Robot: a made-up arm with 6 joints. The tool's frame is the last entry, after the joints. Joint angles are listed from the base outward.
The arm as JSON. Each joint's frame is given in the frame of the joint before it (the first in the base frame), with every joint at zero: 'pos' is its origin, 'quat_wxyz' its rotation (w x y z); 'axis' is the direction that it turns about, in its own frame. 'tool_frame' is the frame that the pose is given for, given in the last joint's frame.
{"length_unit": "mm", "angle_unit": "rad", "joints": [
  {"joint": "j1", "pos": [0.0, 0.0, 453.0], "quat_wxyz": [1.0, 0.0, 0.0, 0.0], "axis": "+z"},
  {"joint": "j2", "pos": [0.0, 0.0, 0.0], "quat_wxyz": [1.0, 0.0, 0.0, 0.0], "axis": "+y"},
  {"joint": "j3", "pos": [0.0, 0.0, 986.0], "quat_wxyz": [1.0, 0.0, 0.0, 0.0], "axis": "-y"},
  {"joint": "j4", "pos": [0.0, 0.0, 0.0], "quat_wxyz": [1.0, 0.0, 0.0, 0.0], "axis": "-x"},
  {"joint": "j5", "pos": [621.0, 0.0, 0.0], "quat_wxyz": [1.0, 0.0, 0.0, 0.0], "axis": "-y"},
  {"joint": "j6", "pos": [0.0, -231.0, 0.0], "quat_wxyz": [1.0, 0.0, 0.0, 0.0], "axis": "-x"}
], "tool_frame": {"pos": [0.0, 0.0, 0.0], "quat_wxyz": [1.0, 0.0, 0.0, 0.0]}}
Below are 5 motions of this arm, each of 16 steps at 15 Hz.
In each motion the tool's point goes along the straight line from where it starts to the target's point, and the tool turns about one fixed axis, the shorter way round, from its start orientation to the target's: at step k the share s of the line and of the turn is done. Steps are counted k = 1, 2, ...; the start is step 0. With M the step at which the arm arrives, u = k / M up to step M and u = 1 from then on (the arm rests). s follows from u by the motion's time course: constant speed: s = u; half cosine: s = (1 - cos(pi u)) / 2; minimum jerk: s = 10 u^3 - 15 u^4 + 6 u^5.
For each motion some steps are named. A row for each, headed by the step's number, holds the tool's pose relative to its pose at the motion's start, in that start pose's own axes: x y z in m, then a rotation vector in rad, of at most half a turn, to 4 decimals.
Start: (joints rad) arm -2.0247 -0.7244 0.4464 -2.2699 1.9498 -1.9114
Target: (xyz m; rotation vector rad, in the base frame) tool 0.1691 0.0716 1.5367 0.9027 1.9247 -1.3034
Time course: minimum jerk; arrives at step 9
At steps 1, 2, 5, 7, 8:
1: 0.0018 0.0009 0.0010 -0.0027 0.0020 0.0045
2: 0.0119 0.0062 0.0064 -0.0178 0.0133 0.0296
5: 0.0937 0.0490 0.0509 -0.1405 0.1053 0.2338
7: 0.1435 0.0751 0.0779 -0.2151 0.1611 0.3579
8: 0.1535 0.0803 0.0834 -0.2303 0.1725 0.3830

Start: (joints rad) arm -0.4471 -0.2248 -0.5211 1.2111 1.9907 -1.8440
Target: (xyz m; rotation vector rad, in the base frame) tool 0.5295 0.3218 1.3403 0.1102 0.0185 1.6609
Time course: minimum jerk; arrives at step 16
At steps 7, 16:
7: 0.1920 -0.0899 -0.1054 -0.1085 0.1599 0.0382
16: 0.5001 -0.2341 -0.2743 -0.2826 0.4163 0.0994

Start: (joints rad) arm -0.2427 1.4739 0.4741 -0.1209 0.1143 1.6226
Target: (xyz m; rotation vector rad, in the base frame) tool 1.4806 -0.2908 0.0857 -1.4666 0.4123 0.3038
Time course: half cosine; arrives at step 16
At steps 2, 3, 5, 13, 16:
2: 0.0028 -0.0073 0.0121 -0.0046 -0.0071 -0.0157
3: 0.0061 -0.0161 0.0268 -0.0102 -0.0158 -0.0347
5: 0.0162 -0.0426 0.0706 -0.0269 -0.0415 -0.0915
13: 0.0667 -0.1754 0.2909 -0.1108 -0.1712 -0.3769
16: 0.0728 -0.1915 0.3177 -0.1209 -0.1870 -0.4116

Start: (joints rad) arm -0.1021 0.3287 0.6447 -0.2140 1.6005 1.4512
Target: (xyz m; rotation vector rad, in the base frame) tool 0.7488 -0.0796 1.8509 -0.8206 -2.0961 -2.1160
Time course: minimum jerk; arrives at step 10
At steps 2, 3, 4, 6, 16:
2: 0.0175 -0.0011 0.0172 -0.0087 -0.0265 -0.0459
3: 0.0492 -0.0031 0.0486 -0.0246 -0.0745 -0.1292
4: 0.0959 -0.0061 0.0945 -0.0479 -0.1451 -0.2515
6: 0.2061 -0.0130 0.2032 -0.1030 -0.3120 -0.5408
16: 0.3019 -0.0191 0.2977 -0.1509 -0.4571 -0.7923

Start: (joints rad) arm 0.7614 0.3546 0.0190 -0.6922 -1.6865 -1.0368
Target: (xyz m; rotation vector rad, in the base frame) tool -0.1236 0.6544 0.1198 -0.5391 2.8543 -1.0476
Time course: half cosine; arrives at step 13
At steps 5, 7, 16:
5: 0.4128 -0.0265 0.0190 0.1136 0.1646 -0.2814
7: 0.7168 -0.0460 0.0330 0.1972 0.2858 -0.4886
16: 1.2794 -0.0822 0.0589 0.3520 0.5100 -0.8722

